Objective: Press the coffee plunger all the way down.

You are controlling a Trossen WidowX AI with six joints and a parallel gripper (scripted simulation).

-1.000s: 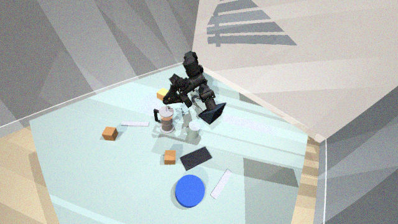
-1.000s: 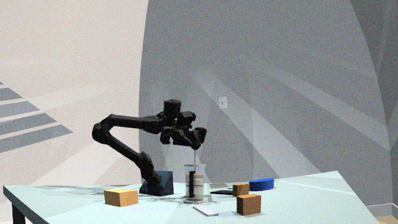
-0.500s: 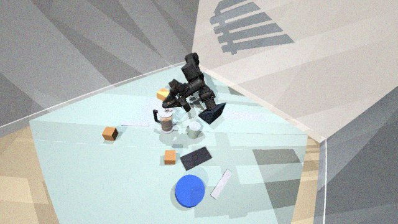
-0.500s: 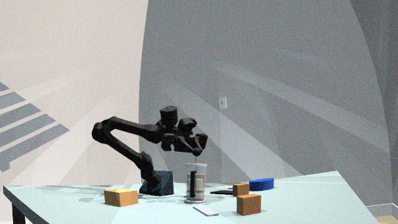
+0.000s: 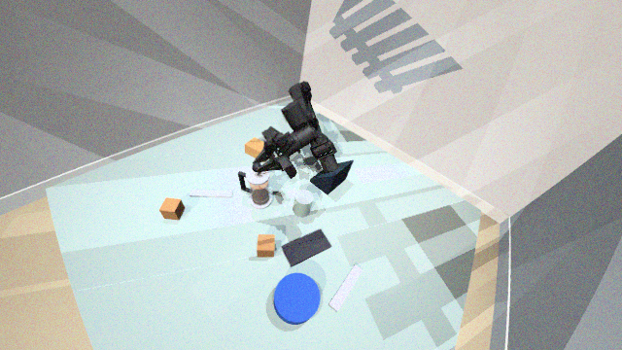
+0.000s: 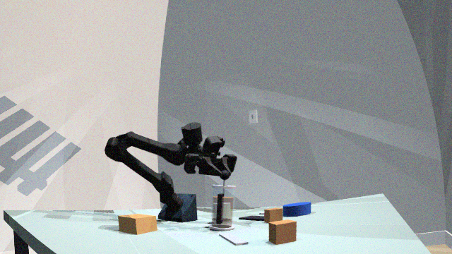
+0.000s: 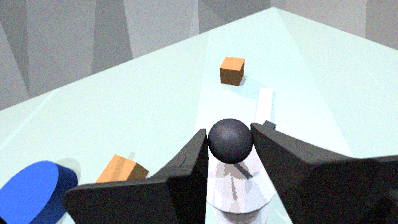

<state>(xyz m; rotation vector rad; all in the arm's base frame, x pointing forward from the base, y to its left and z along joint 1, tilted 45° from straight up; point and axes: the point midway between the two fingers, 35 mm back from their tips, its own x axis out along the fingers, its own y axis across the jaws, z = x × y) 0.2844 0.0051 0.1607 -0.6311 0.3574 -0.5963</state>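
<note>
Right now the coffee press is 9 cm below my gripper tip, 1 cm to the right of it and 1 cm behind it. From my gripper tip the other things lie so: dark slab 24 cm to the left, 18 cm below; blue disc 32 cm to the left, 16 cm below, 15 cm ahead; grey cup 14 cm to the left, 14 cm below, 10 cm behind.
</note>
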